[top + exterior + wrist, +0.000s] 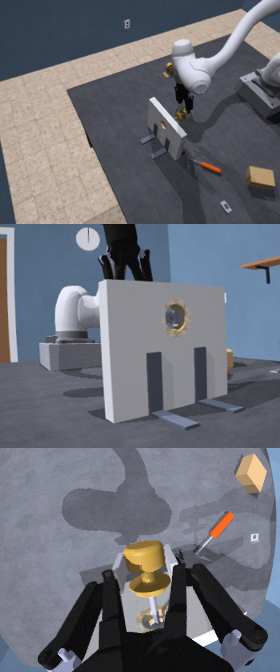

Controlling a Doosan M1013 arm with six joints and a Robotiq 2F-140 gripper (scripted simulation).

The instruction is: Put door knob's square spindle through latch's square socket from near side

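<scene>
Right now the white wooden panel is 130 mm ahead of my hand, 10 mm to the left of it and 60 mm below it. From my hand the other things lie so: brass piece 230 mm behind, 480 mm to the right, 210 mm below; orange-handled screwdriver 30 mm ahead, 260 mm to the left, 200 mm below; cardboard box 180 mm behind, 480 mm to the left, 180 mm below.
</scene>
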